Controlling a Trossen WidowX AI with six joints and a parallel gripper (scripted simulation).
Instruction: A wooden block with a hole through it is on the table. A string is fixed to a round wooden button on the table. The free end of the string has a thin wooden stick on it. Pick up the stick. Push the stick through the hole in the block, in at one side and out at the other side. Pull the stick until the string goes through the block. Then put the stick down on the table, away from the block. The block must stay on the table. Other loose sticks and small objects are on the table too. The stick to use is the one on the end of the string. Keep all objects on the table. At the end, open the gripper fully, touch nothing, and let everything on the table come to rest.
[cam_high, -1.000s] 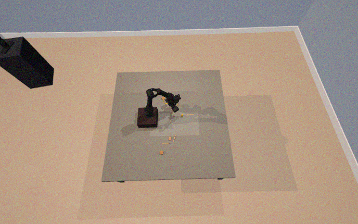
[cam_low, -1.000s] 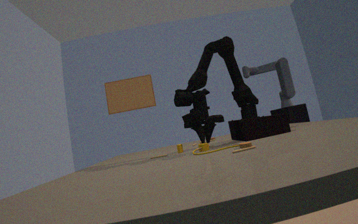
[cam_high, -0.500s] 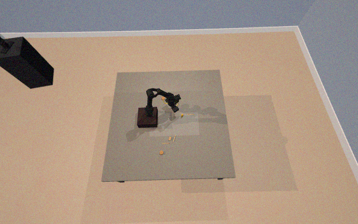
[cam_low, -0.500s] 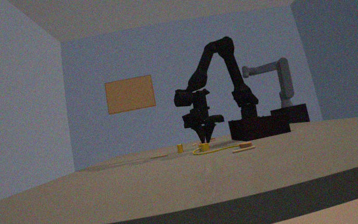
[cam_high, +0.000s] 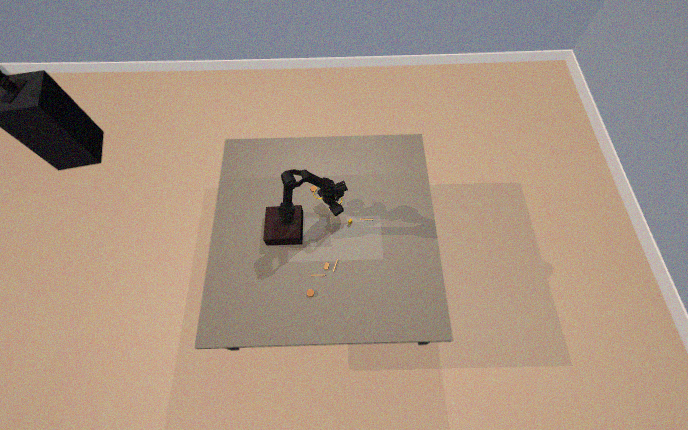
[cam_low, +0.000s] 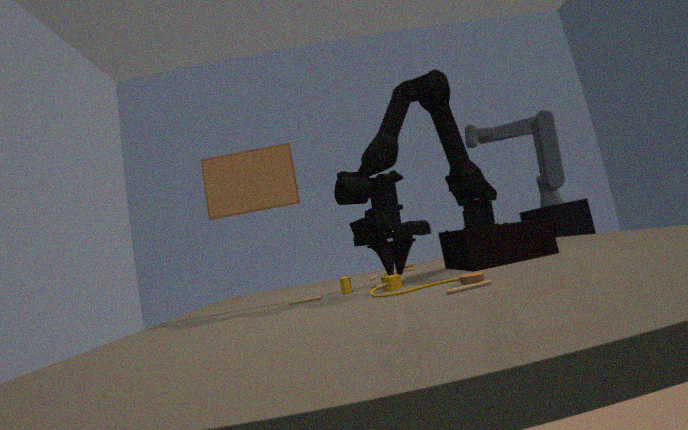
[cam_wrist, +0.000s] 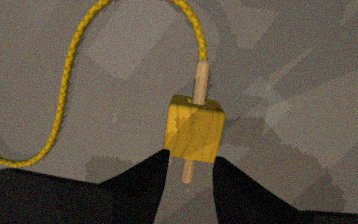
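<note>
The thin wooden stick lies 30 mm ahead of my gripper tip, 20 mm below it and 10 mm to the left of it. From my gripper tip the other things lie so: round wooden button 160 mm to the left, 80 mm behind, 20 mm below.
</note>
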